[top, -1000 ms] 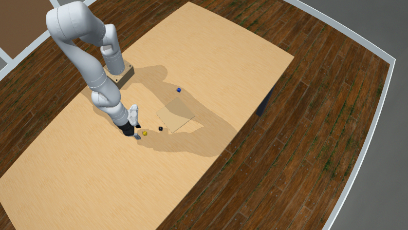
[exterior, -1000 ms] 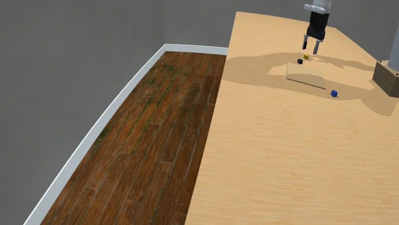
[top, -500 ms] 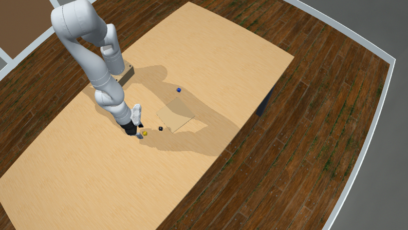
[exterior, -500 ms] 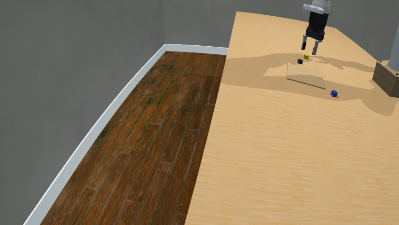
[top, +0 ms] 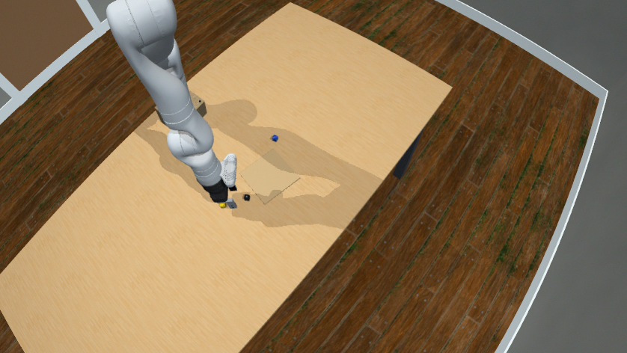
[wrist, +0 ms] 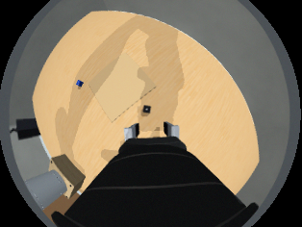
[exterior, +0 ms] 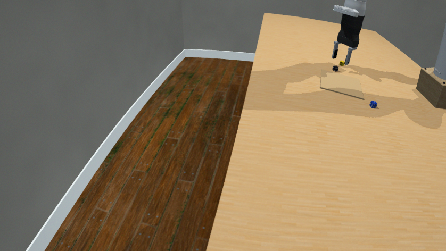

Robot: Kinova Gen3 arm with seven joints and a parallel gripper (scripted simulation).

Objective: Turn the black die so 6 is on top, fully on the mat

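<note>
Right now the black die is 2 cm ahead of my hand, 3 cm to the left of it and 4 cm below it. From my hand the other things lie so: blue die: 6 cm behind, 25 cm to the left, 4 cm below; then tan mat: 2 cm ahead, 13 cm to the left, 4 cm below; then yellow die: 2 cm behind, 4 cm to the right, 4 cm below.
</note>
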